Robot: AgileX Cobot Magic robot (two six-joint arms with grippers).
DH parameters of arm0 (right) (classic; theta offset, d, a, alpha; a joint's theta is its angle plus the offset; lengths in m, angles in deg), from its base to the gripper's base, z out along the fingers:
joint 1: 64.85 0.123 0 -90
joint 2: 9.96 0 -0.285 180
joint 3: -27.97 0 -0.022 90
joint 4: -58.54 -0.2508 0 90
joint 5: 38.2 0 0.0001 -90
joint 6: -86.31 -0.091 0 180
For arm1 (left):
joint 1: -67.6 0.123 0 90
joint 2: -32.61 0 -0.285 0
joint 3: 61.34 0 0.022 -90
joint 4: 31.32 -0.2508 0 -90
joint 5: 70.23 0 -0.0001 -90
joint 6: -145.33 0.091 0 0
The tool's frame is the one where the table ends.
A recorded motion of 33 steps. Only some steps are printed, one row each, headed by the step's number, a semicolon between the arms.
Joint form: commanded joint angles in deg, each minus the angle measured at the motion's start. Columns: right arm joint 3, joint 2, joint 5, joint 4, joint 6, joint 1; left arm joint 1, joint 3, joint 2, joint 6, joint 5, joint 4.
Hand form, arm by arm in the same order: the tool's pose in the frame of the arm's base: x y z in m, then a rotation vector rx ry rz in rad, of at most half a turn. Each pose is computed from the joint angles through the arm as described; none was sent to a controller.
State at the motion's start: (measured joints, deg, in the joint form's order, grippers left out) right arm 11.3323 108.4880 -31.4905 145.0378 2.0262 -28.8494; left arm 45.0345 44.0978 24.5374 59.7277 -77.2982 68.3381
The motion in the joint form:
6: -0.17 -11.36 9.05 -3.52 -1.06 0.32; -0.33 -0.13 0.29 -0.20 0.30 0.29
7: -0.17 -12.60 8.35 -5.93 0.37 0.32; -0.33 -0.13 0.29 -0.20 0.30 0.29
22: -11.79 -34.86 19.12 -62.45 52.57 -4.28; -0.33 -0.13 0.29 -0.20 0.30 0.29
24: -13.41 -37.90 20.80 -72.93 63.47 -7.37; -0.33 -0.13 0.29 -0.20 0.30 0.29
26: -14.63 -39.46 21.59 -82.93 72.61 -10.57; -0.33 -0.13 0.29 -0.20 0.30 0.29
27: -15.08 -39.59 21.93 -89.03 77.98 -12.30; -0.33 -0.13 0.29 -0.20 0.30 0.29
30: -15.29 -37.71 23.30 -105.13 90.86 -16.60; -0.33 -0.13 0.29 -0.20 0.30 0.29
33: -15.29 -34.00 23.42 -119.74 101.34 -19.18; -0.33 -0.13 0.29 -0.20 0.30 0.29
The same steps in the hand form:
6: 0.3169 0.2024 0.2225 -0.4822 2.1175 0.0886; 0.0531 -0.0111 0.2263 0.1233 1.4637 -0.3235
7: 0.3142 0.2019 0.2297 -0.4667 2.1129 0.1185; 0.0531 -0.0111 0.2263 0.1233 1.4637 -0.3235
22: 0.2392 0.1288 0.2683 -0.3637 2.3313 0.1418; 0.0531 -0.0111 0.2263 0.1233 1.4637 -0.3235
24: 0.2301 0.1144 0.2698 -0.3645 2.3720 0.1758; 0.0531 -0.0111 0.2263 0.1233 1.4637 -0.3235
26: 0.2257 0.1043 0.2684 -0.3437 2.4062 0.2346; 0.0531 -0.0111 0.2263 0.1233 1.4637 -0.3235
27: 0.2252 0.1010 0.2662 -0.3329 2.4260 0.2777; 0.0531 -0.0111 0.2263 0.1233 1.4637 -0.3235
30: 0.2310 0.0968 0.2577 -0.2812 2.4817 0.4142; 0.0531 -0.0111 0.2263 0.1233 1.4637 -0.3235
33: 0.2420 0.0994 0.2457 -0.2156 2.5107 0.5592; 0.0531 -0.0111 0.2263 0.1233 1.4637 -0.3235

